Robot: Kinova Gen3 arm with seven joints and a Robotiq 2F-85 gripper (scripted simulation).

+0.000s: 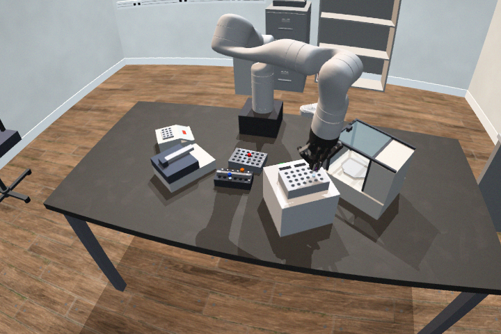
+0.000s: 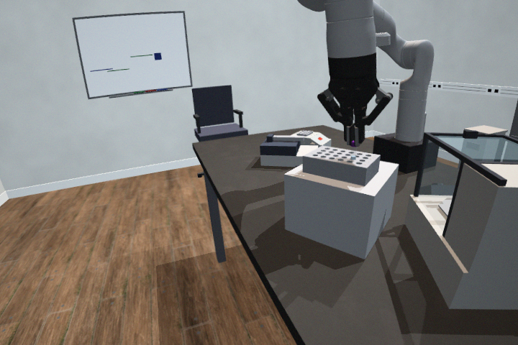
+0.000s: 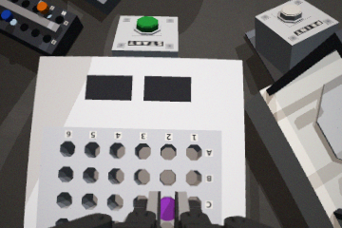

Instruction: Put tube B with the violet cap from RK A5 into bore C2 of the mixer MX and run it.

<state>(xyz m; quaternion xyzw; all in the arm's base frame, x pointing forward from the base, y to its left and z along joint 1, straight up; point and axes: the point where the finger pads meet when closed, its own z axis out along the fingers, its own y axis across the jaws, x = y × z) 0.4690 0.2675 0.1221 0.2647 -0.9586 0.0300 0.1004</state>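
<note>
My hand is 3 cm to the left of the grey bored block and 6 cm above it. Round my hand: green start key (15 cm behind, 12 cm to the right, 15 cm below); then dark magnet block MG (9 cm behind, 28 cm to the right, 20 cm below); then red-capped tube (20 cm behind, 25 cm to the right, 19 cm below).
</note>
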